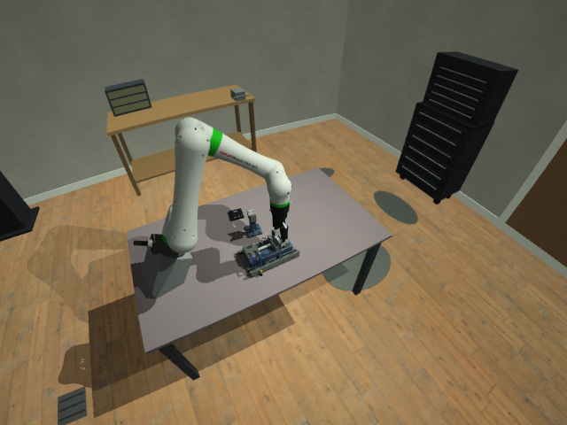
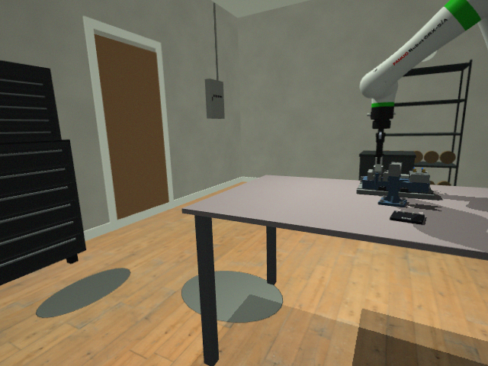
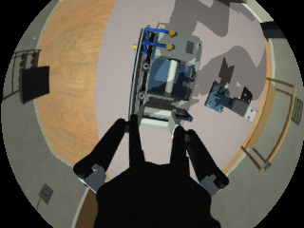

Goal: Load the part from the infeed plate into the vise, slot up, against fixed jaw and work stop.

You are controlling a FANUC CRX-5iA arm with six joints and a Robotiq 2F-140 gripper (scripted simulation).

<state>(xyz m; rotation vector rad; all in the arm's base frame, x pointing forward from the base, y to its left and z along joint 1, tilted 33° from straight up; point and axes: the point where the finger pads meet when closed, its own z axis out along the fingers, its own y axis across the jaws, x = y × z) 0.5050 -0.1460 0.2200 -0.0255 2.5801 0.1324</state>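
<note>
Right now the part is 2 cm below my hand. Round my hand: air cylinder 16 cm behind, 5 cm below, 1 cm to the left; then vise 9 cm below, 7 cm behind, 2 cm to the left; then black infeed plate 41 cm to the left, 13 cm behind, 12 cm below.
</note>
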